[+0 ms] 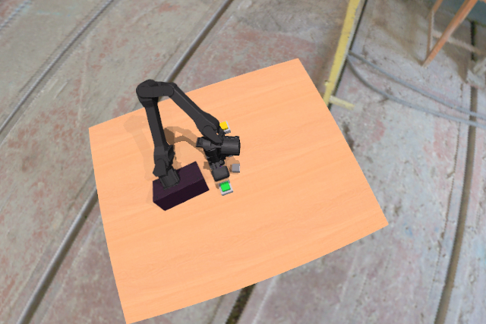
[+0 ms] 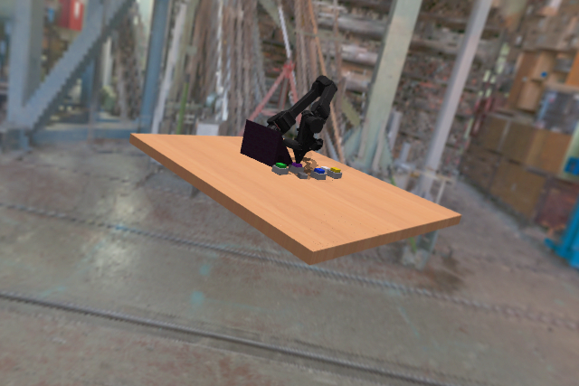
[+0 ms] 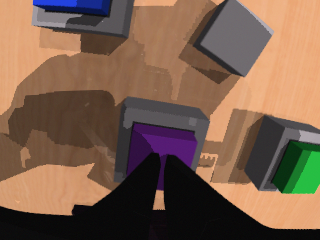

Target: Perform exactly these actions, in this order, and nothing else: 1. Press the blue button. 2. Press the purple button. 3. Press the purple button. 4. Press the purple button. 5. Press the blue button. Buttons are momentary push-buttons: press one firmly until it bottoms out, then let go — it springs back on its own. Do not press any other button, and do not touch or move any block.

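The purple button lies 1 cm below my gripper tip. Round my gripper tip: grey block: 7 cm ahead, 3 cm to the right, 3 cm below; then green button: 10 cm to the right, 1 cm below; then blue button: 8 cm ahead, 5 cm to the left, 1 cm below.
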